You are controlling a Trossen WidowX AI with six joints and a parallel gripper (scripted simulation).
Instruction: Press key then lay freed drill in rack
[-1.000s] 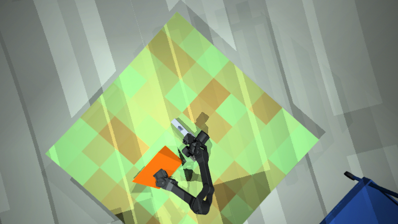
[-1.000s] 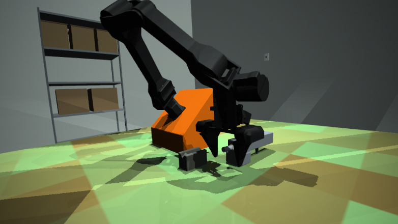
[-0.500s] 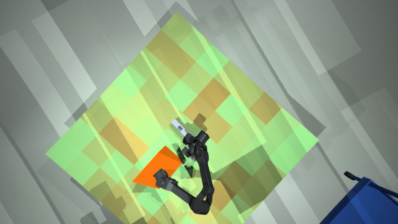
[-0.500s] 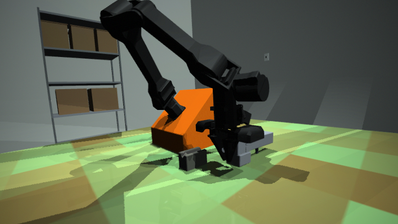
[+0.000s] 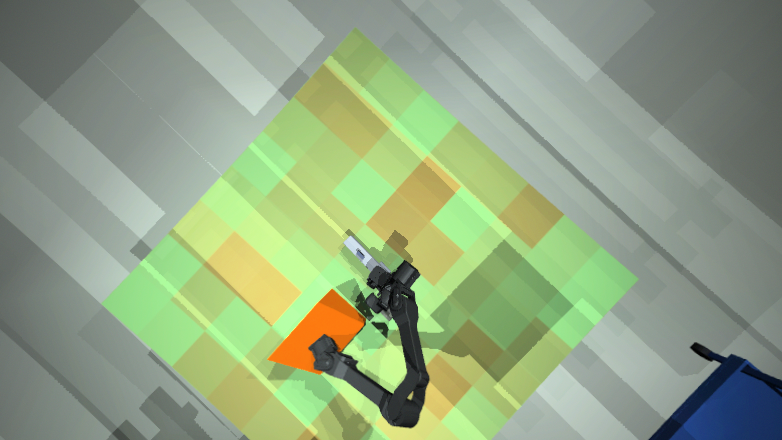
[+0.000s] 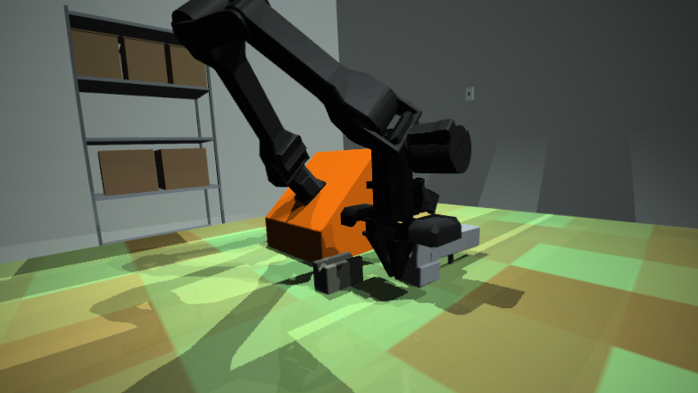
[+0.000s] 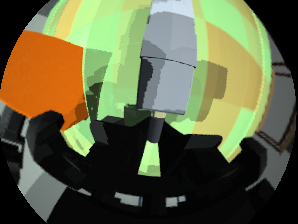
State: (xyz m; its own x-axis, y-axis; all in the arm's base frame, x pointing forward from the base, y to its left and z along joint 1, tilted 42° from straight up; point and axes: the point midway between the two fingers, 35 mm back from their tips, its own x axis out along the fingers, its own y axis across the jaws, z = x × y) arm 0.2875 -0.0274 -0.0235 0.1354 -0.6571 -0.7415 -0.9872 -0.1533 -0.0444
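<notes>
Now: gripper tip 50 mm to the right of the drill and 30 mm below it. From my gripper tip the other things lie so: dark rack (70 mm behind, 60 mm to the right); then dark key (140 mm to the left, 30 mm above, 10 mm behind).
</notes>
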